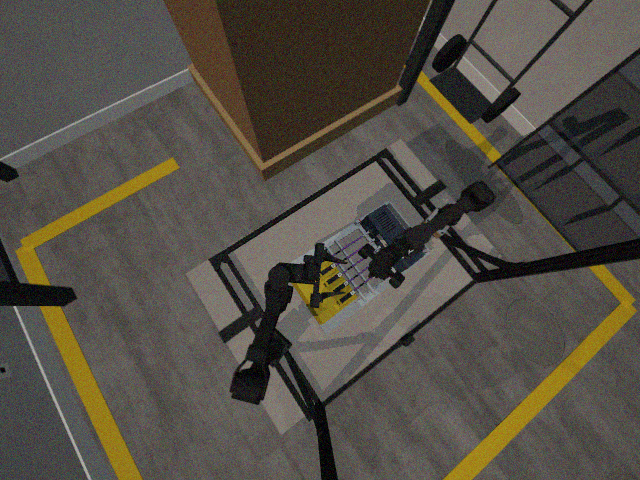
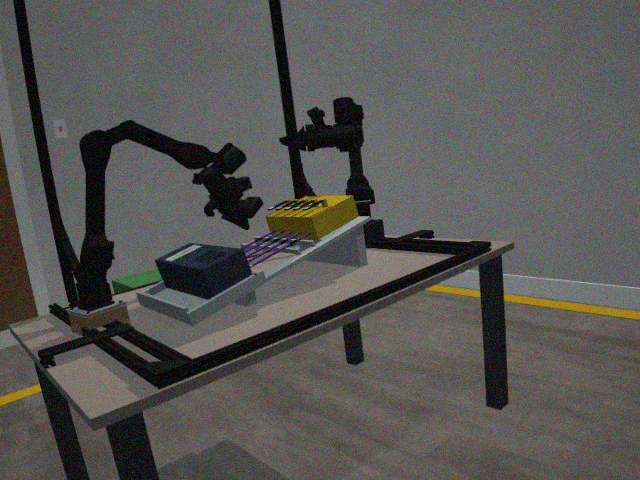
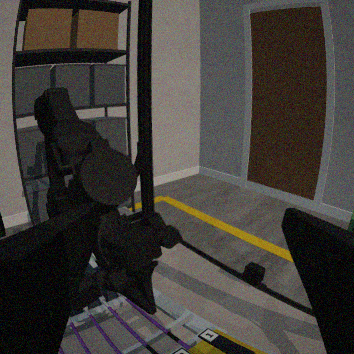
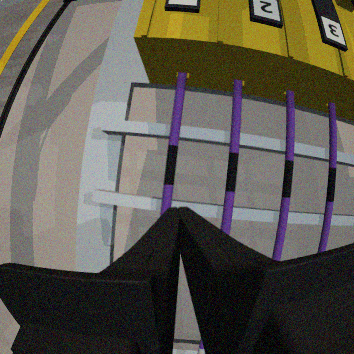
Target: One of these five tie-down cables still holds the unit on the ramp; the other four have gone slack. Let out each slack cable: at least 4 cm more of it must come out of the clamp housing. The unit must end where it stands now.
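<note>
A yellow clamp housing [image 1: 324,299] [image 2: 318,215] [image 4: 218,53] sits at the top of a grey ramp [image 2: 342,245]. It carries numbered black levers [image 4: 265,12]. Several purple cables [image 1: 349,257] [image 2: 270,244] [image 4: 177,105] [image 3: 130,328] with black bands run from it down to the dark blue unit [image 1: 385,223] [image 2: 204,269]. My right gripper [image 1: 376,272] [image 2: 242,211] [image 3: 152,312] [image 4: 177,216] is shut and empty; its tip hangs just above the cable from lever 1. My left gripper [image 1: 328,275] [image 2: 299,128] [image 3: 195,216] is open and empty, high over the housing.
A black frame [image 2: 413,245] edges the table [image 2: 413,276], with an upright pole [image 2: 285,95] [image 3: 145,105] behind the ramp. A green block [image 2: 134,280] lies behind the unit. A large brown crate [image 1: 309,71], a hand truck [image 1: 485,71] and a shelf rack [image 3: 15,105] stand around.
</note>
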